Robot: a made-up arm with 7 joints.
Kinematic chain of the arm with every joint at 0, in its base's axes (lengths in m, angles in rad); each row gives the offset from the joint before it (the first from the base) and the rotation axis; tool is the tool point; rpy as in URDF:
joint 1: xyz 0 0 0.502 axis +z
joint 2: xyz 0 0 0 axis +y
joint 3: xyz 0 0 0.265 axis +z
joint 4: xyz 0.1 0 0 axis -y
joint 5: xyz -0.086 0 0.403 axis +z
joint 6: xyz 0 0 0 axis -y
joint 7: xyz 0.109 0 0 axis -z
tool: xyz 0 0 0 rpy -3.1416 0 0
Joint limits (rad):
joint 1: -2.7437..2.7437
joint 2: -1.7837..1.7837
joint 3: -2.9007..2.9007
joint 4: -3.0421..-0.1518
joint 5: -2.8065..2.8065
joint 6: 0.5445..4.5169
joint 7: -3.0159..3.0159
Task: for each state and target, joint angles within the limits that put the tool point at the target. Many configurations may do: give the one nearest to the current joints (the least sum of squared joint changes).
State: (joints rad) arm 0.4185 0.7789 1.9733 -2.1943 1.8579 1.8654 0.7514
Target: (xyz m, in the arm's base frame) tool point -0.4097 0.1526 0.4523
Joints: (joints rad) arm 0.7660 0.5424 1.9700 -2.6306 1.8736 1.8359 0.7514
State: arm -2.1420 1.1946 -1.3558 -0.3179 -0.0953 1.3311 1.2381
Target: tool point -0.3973 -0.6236 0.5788
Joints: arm -1.9070 1.4057 -1.2929 -0.1518 -0.0615 0.5895 1.2381
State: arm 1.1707 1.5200 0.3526 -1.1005 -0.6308 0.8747 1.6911
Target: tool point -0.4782 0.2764 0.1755
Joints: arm 1.6426 1.4666 0.9743 -1.5877 -0.5116 0.7651 1.6911
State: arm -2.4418 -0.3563 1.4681 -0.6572 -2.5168 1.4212 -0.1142
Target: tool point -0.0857 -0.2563 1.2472
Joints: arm -2.5420 0.1876 1.3574 -0.4009 -2.4393 1.0274 -0.1142
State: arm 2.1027 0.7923 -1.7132 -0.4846 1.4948 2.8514 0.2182
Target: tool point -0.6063 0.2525 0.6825
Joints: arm 2.7437 1.4662 -1.9679 -0.1518 1.2528 3.2296 0.2182
